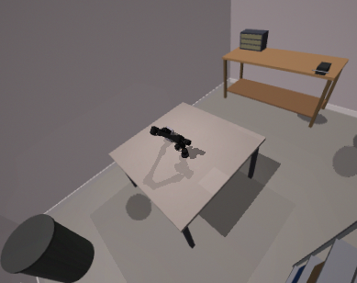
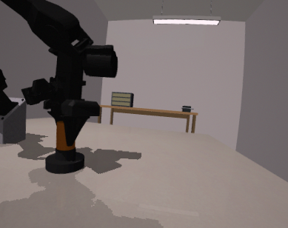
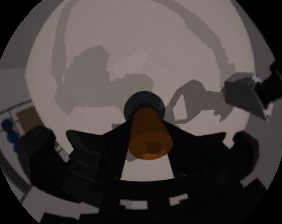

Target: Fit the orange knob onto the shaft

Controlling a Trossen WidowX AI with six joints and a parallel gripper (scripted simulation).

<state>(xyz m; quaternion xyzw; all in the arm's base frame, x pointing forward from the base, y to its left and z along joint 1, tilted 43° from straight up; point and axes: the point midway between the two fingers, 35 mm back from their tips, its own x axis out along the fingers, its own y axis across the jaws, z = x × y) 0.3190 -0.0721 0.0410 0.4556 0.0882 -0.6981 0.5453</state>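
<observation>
Right now my gripper tip is 2 cm below the orange knob. Round my gripper tip: dark shaft 2 cm below.
</observation>
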